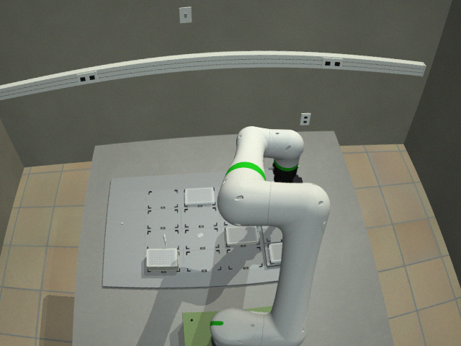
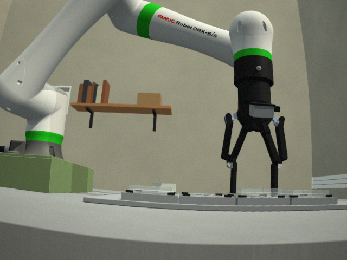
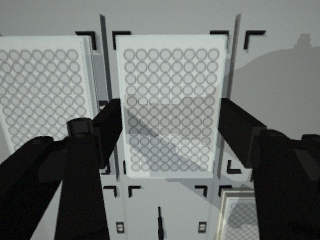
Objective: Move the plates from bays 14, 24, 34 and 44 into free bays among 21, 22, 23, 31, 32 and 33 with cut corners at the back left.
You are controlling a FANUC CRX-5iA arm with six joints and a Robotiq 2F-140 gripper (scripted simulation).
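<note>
Now: the dark stick 15 cm to the left of my hand, 4 cm below it and 3 cm ahead of it. The rest, counted from my hand: thin white stick: 49 cm to the left, 4 cm below, 3 cm behind; white scrap: 35 cm to the left, 5 cm below, 4 cm behind; sealed 96-well plate: 2 cm below.
</note>
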